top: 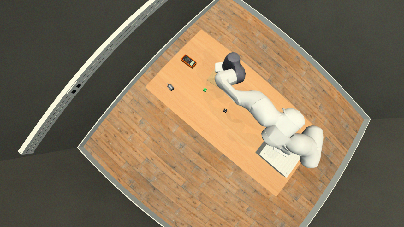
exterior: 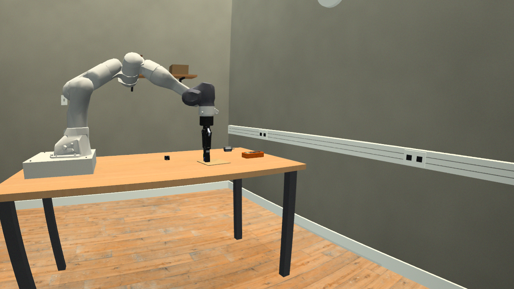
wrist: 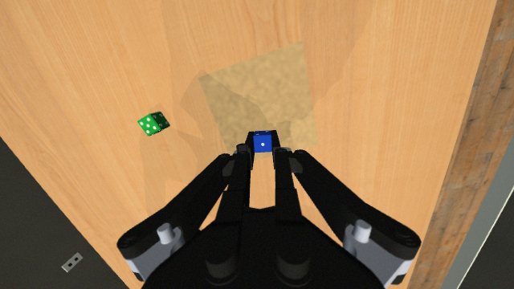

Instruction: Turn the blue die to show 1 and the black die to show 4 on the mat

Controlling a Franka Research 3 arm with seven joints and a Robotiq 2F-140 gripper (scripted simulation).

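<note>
The blue die lies 20 mm below my hand. The rest, counted from my hand: tan mat: 40 mm ahead, 10 mm to the right, 40 mm below; green die: 50 mm ahead, 150 mm to the left, 30 mm below; black die: 190 mm behind, 180 mm to the left, 30 mm below.
</note>
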